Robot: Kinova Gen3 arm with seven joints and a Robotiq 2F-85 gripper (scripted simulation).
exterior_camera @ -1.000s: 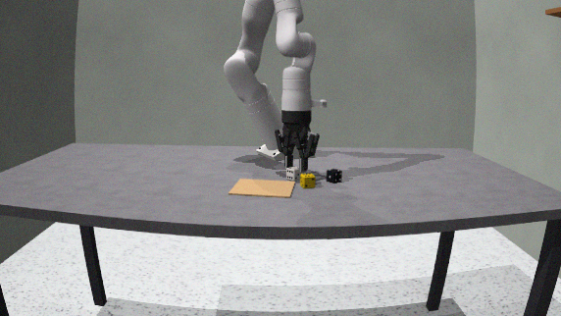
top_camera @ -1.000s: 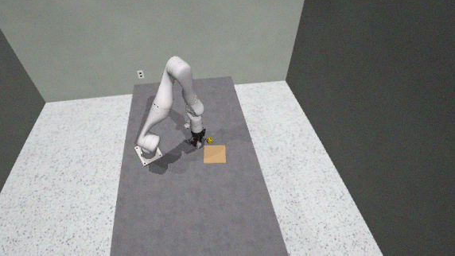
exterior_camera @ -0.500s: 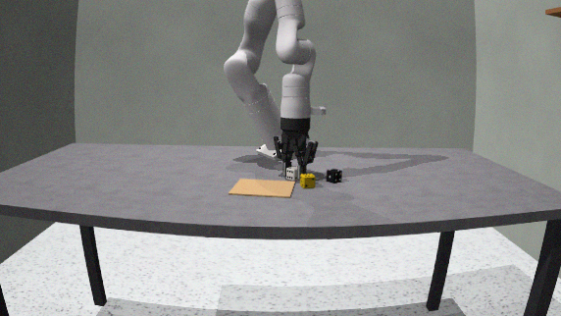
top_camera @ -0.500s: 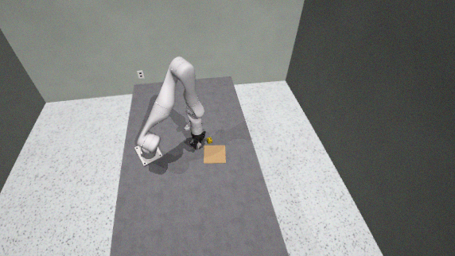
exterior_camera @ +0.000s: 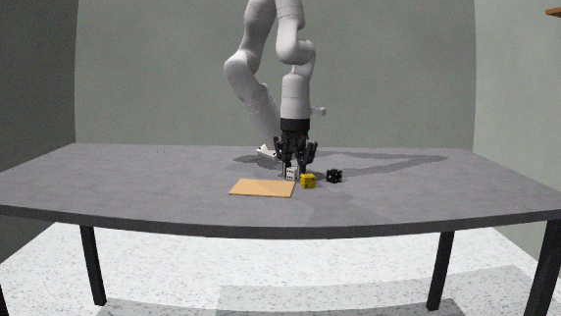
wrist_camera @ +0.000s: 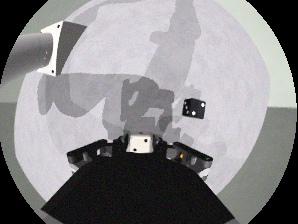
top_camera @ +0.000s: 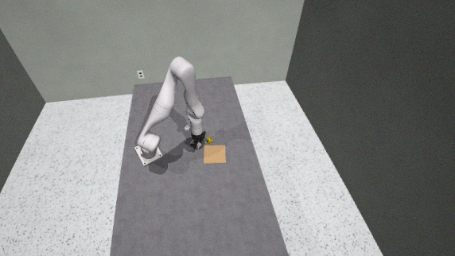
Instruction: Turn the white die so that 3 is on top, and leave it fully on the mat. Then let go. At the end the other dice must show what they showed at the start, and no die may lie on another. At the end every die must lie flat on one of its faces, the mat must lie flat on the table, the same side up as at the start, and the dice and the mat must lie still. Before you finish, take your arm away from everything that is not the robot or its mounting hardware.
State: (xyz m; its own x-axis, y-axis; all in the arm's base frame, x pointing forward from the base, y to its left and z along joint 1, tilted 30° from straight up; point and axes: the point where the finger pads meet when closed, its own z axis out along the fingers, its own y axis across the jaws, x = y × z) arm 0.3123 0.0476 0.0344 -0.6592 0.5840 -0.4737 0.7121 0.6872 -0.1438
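The white die lies right at my hand. Also, from my hand: tan mat 10 cm ahead, 8 cm to the right, 2 cm below; yellow die 8 cm ahead, 3 cm to the left; black die 10 cm to the left, 3 cm ahead.
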